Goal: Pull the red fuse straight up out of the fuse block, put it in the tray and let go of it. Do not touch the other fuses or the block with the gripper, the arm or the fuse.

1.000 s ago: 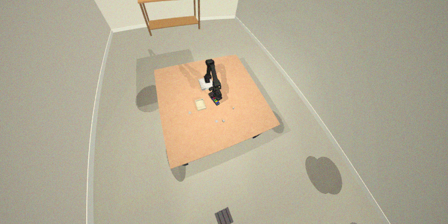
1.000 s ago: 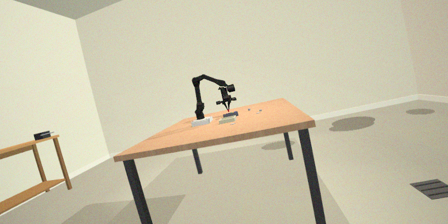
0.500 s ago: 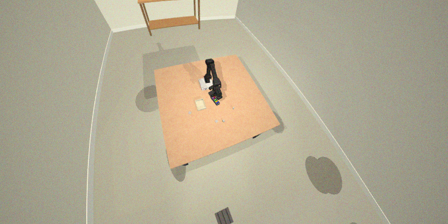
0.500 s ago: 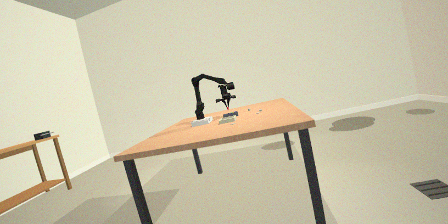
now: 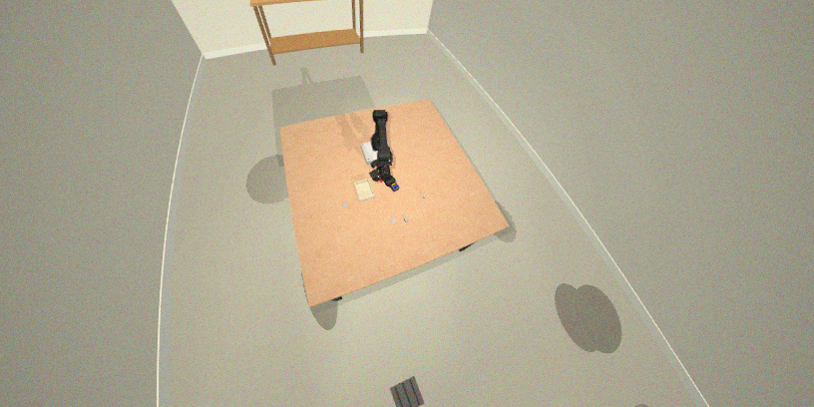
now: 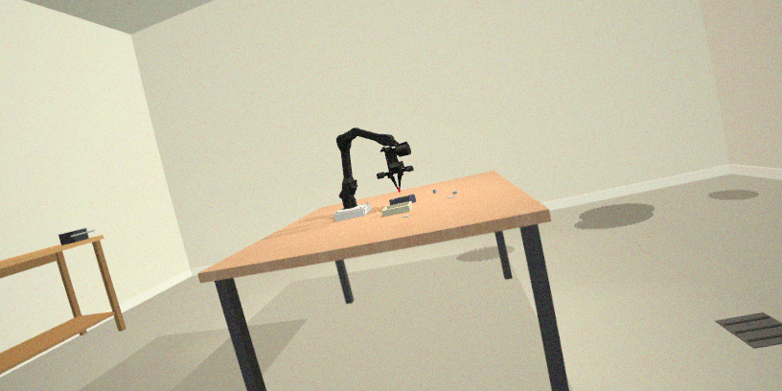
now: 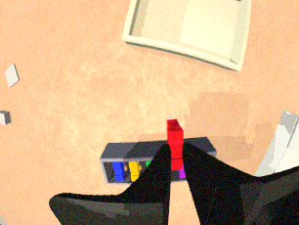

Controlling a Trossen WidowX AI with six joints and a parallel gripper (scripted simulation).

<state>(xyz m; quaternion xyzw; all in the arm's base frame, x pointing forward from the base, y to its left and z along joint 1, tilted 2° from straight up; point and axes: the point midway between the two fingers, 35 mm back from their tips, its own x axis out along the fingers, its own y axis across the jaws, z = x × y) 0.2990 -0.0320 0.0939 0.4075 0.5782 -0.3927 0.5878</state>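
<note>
Now: gripper tip 12 cm to the left of the tray, 9 cm above it and 1 cm short of it. Also, from my gripper tip: red fuse (1 cm below).
</note>
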